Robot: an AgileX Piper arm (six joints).
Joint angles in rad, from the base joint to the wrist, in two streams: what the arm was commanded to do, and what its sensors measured. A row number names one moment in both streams.
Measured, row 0:
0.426 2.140 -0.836 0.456 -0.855 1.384
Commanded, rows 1 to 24:
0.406 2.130 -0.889 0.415 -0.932 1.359
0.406 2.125 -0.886 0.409 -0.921 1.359
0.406 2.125 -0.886 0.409 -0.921 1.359
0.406 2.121 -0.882 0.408 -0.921 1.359
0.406 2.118 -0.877 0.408 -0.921 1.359
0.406 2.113 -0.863 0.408 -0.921 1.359
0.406 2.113 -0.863 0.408 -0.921 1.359
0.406 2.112 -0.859 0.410 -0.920 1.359
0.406 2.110 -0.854 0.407 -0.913 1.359
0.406 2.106 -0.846 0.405 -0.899 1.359
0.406 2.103 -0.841 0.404 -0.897 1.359
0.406 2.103 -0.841 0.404 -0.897 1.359
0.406 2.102 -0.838 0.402 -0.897 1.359
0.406 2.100 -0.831 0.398 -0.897 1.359
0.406 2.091 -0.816 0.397 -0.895 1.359
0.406 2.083 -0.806 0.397 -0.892 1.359
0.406 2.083 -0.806 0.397 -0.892 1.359
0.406 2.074 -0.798 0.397 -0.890 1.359
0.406 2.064 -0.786 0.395 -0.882 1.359
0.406 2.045 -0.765 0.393 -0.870 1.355
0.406 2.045 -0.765 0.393 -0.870 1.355
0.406 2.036 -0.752 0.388 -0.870 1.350
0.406 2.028 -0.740 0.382 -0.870 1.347
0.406 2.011 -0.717 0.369 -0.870 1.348
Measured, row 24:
0.413 2.045 -0.740 0.393 -0.854 1.367
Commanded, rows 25 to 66:
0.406 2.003 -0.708 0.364 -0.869 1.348
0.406 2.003 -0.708 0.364 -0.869 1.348
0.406 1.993 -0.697 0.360 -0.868 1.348
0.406 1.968 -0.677 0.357 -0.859 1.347
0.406 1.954 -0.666 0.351 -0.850 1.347
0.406 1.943 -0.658 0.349 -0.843 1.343
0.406 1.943 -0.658 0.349 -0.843 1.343
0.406 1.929 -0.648 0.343 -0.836 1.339
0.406 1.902 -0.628 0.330 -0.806 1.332
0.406 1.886 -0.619 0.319 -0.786 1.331
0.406 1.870 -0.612 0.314 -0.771 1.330
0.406 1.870 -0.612 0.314 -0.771 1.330
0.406 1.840 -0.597 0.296 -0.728 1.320
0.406 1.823 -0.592 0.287 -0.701 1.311
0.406 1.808 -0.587 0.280 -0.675 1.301
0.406 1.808 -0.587 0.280 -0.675 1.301
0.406 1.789 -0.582 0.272 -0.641 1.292
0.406 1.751 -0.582 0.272 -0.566 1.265
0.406 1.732 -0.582 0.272 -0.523 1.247
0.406 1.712 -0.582 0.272 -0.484 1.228
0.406 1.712 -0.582 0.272 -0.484 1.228
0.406 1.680 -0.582 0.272 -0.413 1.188
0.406 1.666 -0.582 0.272 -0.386 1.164
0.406 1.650 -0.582 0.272 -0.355 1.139
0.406 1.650 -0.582 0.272 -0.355 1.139
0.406 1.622 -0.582 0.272 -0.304 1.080
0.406 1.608 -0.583 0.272 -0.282 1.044
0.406 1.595 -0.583 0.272 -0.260 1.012
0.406 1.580 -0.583 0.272 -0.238 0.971
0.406 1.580 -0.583 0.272 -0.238 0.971
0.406 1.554 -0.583 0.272 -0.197 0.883
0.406 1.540 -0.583 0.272 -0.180 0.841
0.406 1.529 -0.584 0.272 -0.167 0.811
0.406 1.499 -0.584 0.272 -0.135 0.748
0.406 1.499 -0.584 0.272 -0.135 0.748
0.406 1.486 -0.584 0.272 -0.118 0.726
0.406 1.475 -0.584 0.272 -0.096 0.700
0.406 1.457 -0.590 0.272 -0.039 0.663
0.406 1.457 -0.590 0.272 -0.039 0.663
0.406 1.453 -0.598 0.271 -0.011 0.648
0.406 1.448 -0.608 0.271 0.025 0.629
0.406 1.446 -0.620 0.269 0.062 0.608
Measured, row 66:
0.411 1.460 -0.601 0.283 0.007 0.660
